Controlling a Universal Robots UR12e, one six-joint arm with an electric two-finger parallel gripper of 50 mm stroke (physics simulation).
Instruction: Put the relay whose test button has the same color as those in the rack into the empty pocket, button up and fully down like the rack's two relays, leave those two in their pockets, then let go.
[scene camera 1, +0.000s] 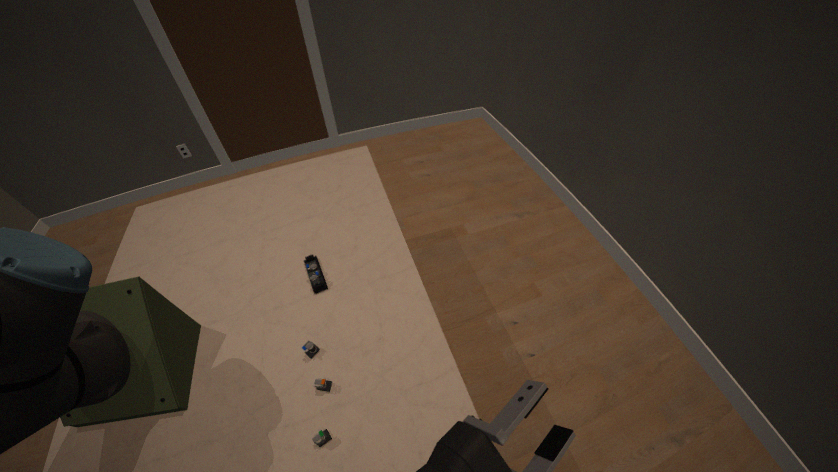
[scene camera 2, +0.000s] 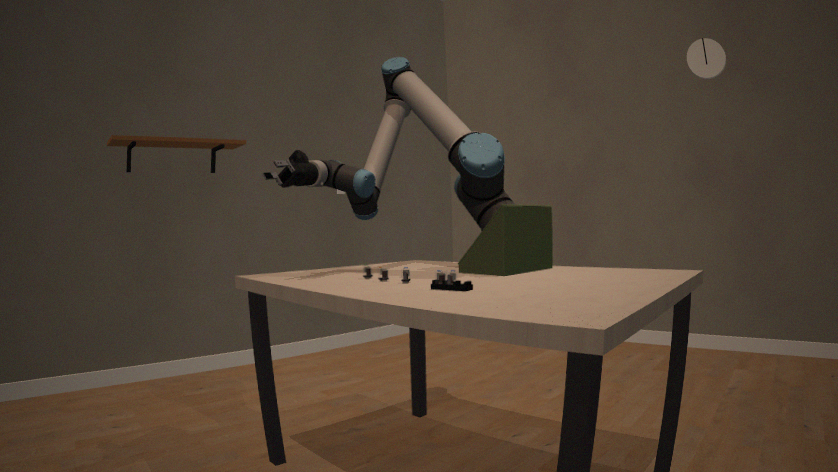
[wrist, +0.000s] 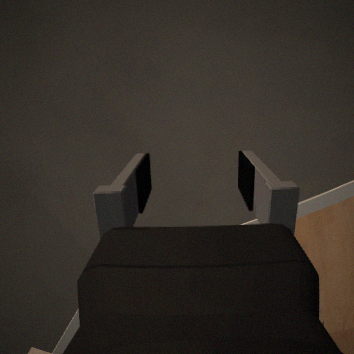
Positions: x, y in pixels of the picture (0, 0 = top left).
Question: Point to my gripper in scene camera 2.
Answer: At 270, 170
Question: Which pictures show my gripper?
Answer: Scene camera 1, scene camera 2 and the wrist view: all of them.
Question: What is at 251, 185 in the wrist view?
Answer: My gripper.
